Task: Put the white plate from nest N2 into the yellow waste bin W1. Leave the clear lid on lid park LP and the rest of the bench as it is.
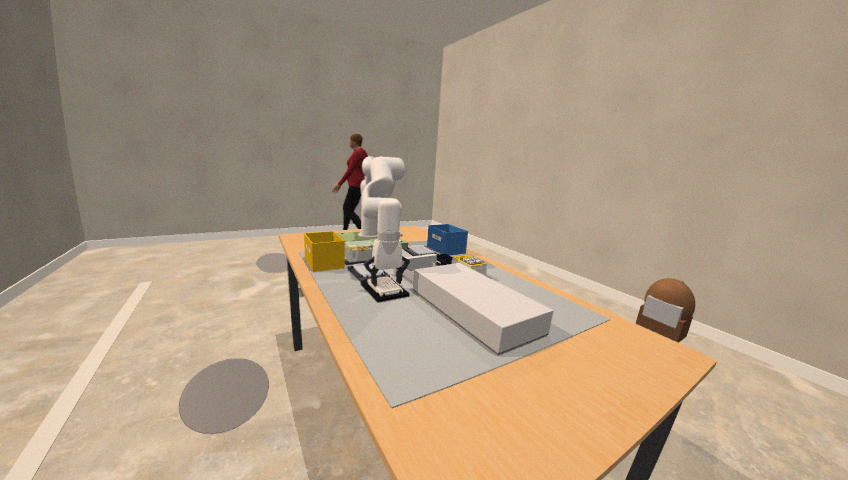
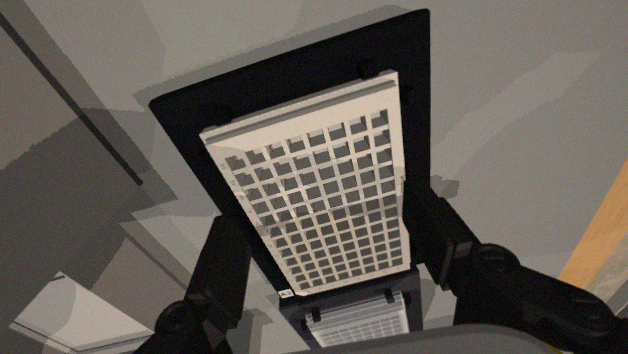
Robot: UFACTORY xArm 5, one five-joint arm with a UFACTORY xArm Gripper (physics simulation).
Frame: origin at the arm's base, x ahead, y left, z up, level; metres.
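Seen in the pictures: gripper, fingertip midpoint: point(image 1: 386, 284) point(image 2: 320, 215); arm's base, origin of the base link: point(image 1: 369, 235).
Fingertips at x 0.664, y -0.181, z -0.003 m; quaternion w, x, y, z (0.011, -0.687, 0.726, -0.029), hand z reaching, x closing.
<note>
Pixels of each thing's top centre, then the offset from my fingertips to it. Level surfaces: height alone.
- white plate, middle of its top: point(image 2: 333, 223) point(image 1: 384, 283) 0.008 m back, 0.005 m right, 0.001 m down
- black nest, middle of its top: point(image 2: 332, 217) point(image 1: 384, 284) 0.008 m back, 0.005 m right, 0.005 m down
- yellow waste bin, middle of its top: point(image 1: 323, 236) 0.365 m back, 0.140 m right, 0.093 m up
- clear-looking gridded piece, middle of its top: point(image 2: 368, 348) point(image 1: 368, 267) 0.184 m back, 0.002 m right, 0.001 m down
- grey mat, its level: 0.027 m down
- blue bin, middle of its top: point(image 1: 447, 228) 0.369 m back, 0.506 m left, 0.093 m up
- yellow-edged rack, middle of its top: point(image 1: 469, 259) 0.009 m back, 0.374 m left, 0.050 m up
The white plate point(image 1: 386, 286) point(image 2: 350, 101), with a grid of square wells, sits in a black nest point(image 1: 392, 297) point(image 2: 290, 75); no nest label is readable. My gripper point(image 1: 387, 281) point(image 2: 320, 215) is open, with one finger beside each long side of the plate and nothing held. The yellow waste bin point(image 1: 324, 252) stands near the table's left edge, beyond the nest. A clear-looking gridded piece point(image 2: 360, 320) lies in a second black holder next to the plate's nest; I cannot tell whether it is the clear lid on LP.
A long pale box point(image 1: 476, 297) lies right of the nest on the grey mat point(image 1: 404, 368). A blue bin point(image 1: 447, 239) stands at the back right, with a yellow-edged rack point(image 1: 470, 260) in front. A person in red point(image 1: 355, 166) is behind the table; a brown-haired head point(image 1: 669, 297) shows at right.
</note>
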